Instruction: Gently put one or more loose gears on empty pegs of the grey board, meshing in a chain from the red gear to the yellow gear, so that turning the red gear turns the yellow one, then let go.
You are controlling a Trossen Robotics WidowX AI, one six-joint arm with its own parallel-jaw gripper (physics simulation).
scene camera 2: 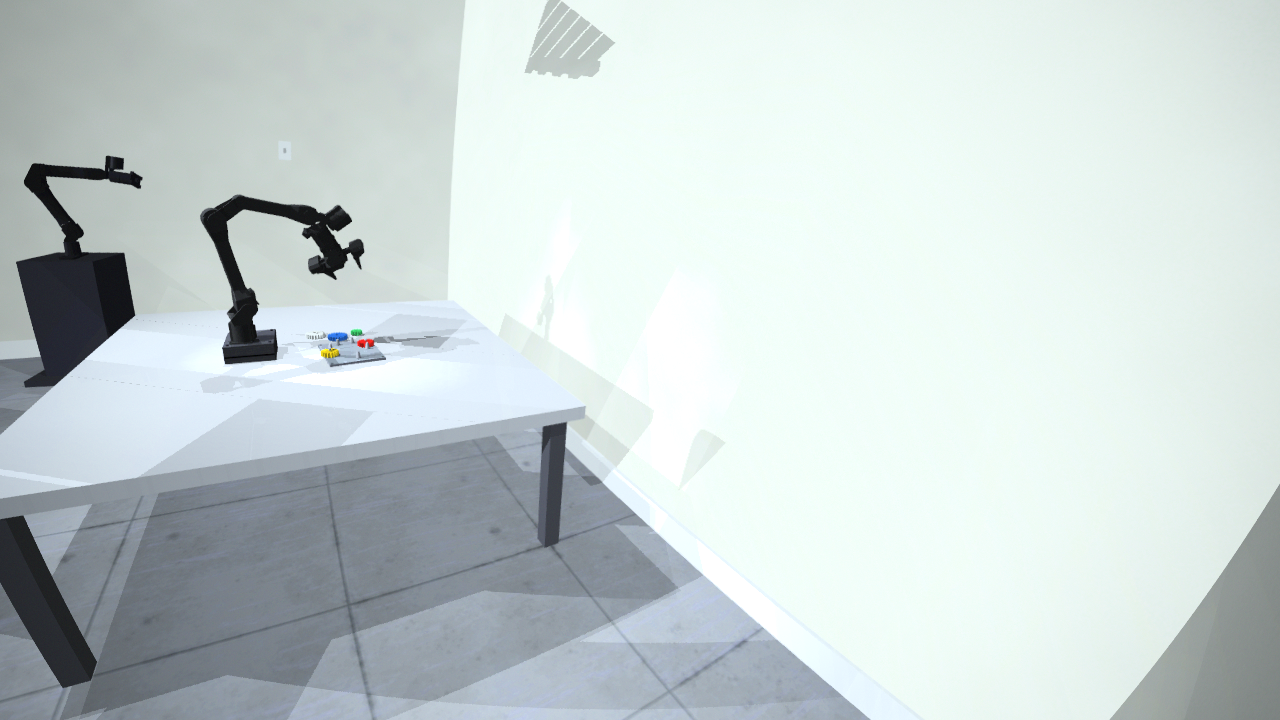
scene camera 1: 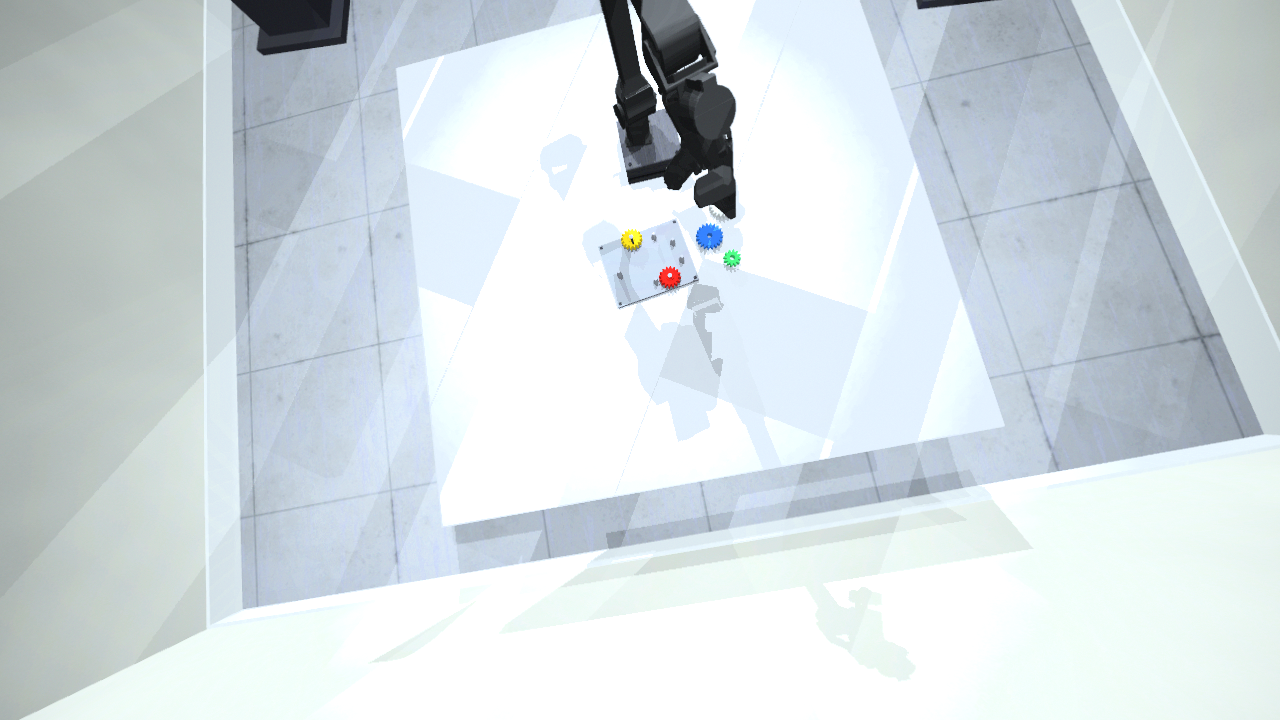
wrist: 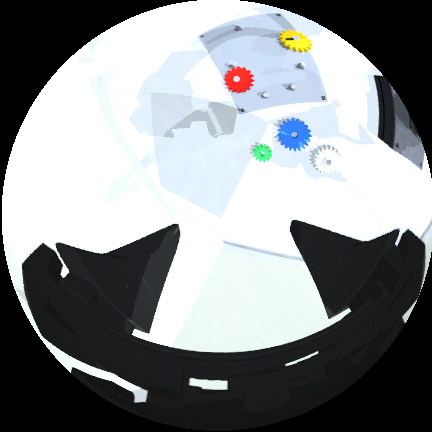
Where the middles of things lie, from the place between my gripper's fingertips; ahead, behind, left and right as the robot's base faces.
I see my gripper 220 mm above the blue gear [wrist: 287, 128], 50 mm past it and 10 mm to the left of it. Round my hand: grey board [scene camera 1: 639, 267]: 220 mm below, 170 mm to the right, 10 mm ahead.
